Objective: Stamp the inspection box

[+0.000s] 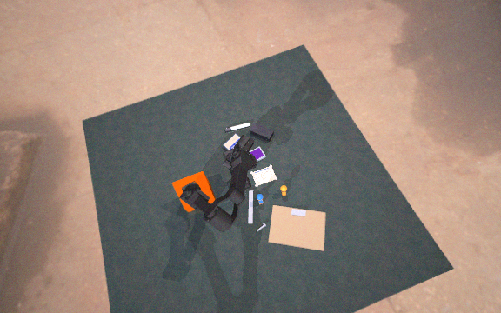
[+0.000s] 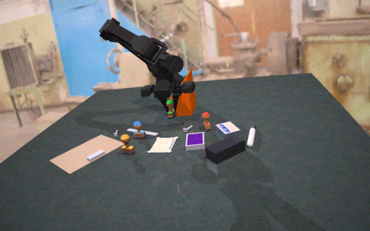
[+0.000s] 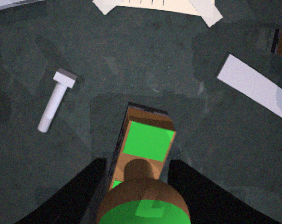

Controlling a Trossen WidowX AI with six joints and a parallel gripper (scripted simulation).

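Now: gripper tip 120 mm short of the purple ink pad, 80 mm to the right of it and 70 mm above it. Also, from my gripper tip: red stamp (120 mm to the left, 60 mm below, 20 mm ahead); card (110 mm ahead, 80 mm below, 20 mm to the right); green-knobbed stamp (right at my gripper tip).
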